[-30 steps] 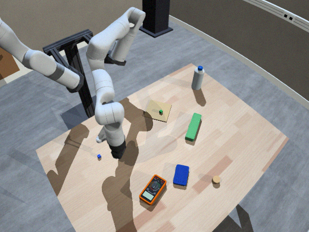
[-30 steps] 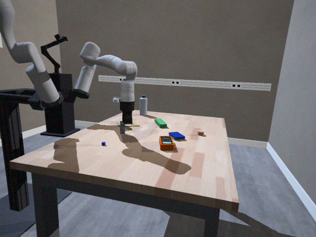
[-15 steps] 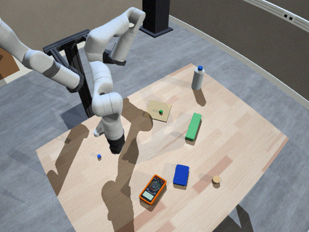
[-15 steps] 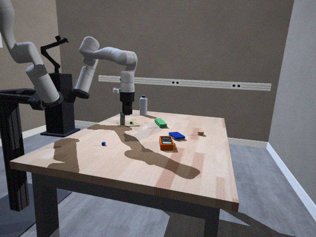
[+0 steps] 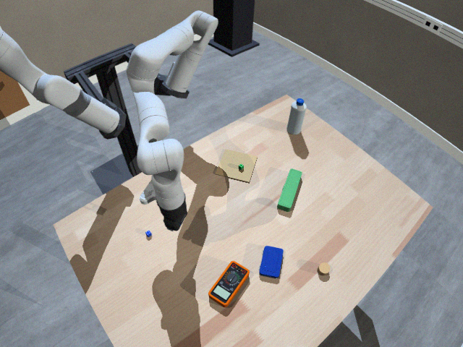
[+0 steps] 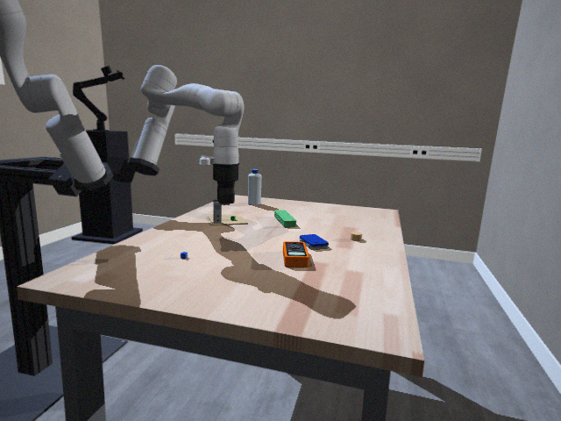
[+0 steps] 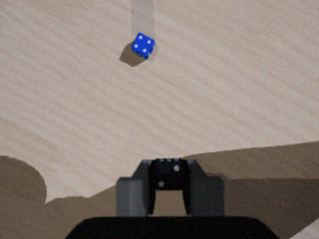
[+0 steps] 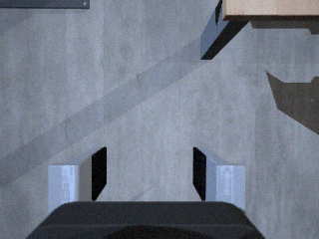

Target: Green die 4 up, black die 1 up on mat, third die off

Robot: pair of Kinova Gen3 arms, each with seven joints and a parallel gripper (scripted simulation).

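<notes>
My left hand is 110 mm above the blue die, 80 mm past it and 60 mm to the left of it. From my left hand the other things lie so: green die (390 mm to the left, 110 mm below, 80 mm behind); then blue box (280 mm ahead, 180 mm to the left, 110 mm below); then black die (10 mm below).
</notes>
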